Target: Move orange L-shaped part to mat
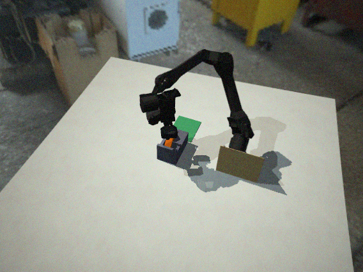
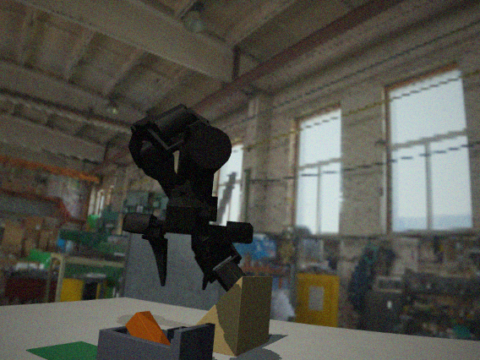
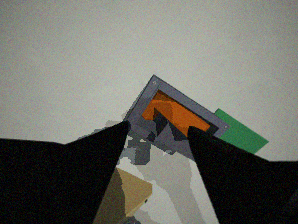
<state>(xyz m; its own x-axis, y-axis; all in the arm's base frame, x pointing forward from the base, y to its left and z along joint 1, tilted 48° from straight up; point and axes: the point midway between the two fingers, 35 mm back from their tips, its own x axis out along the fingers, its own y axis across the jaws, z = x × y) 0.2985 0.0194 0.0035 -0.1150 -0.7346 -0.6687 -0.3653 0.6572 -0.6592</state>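
Now: the orange L-shaped part 100 mm below my gripper tip, 20 mm to the right of it and 10 mm behind it. Round my gripper tip: green mat: 200 mm to the right, 160 mm below, 30 mm behind.
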